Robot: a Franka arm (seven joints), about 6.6 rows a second.
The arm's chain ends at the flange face. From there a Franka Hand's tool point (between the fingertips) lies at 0.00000 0.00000 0.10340 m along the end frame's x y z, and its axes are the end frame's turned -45 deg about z.
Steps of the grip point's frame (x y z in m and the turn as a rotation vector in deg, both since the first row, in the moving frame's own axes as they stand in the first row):
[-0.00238 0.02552 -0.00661 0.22 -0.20 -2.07]
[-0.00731 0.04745 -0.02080 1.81 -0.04 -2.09]
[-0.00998 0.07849 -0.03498 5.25 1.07 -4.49]
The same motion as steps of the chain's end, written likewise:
[0.01690 0.01974 -0.00661 0.01 -0.30 -2.07]
[0.03078 0.04094 -0.02075 1.25 -1.31 -2.09]
[0.05408 0.07039 -0.03453 4.47 -2.96 -4.49]

